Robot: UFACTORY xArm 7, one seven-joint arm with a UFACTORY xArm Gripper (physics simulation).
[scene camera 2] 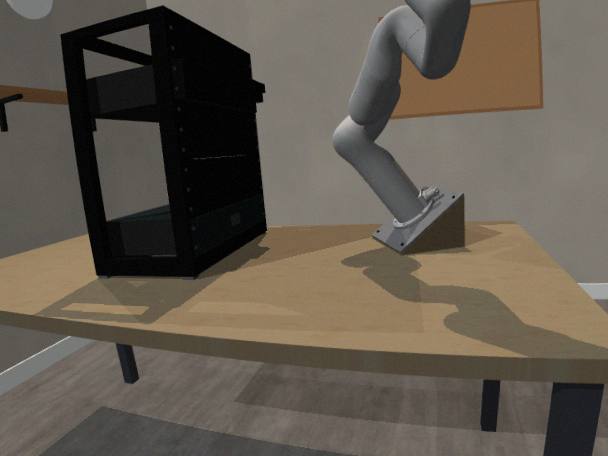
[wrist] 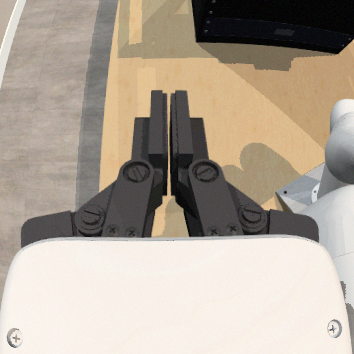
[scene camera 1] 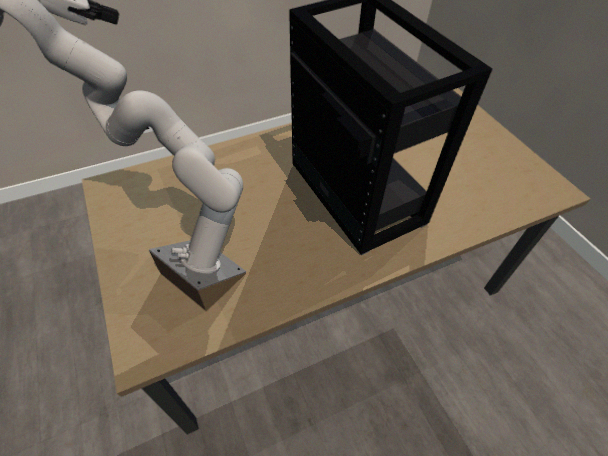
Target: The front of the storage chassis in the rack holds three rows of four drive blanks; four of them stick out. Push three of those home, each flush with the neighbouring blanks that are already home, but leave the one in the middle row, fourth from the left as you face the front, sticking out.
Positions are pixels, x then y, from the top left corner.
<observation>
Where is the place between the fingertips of the gripper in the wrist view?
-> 167,112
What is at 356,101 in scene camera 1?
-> A black rack.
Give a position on a black rack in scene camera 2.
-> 199,88
</observation>
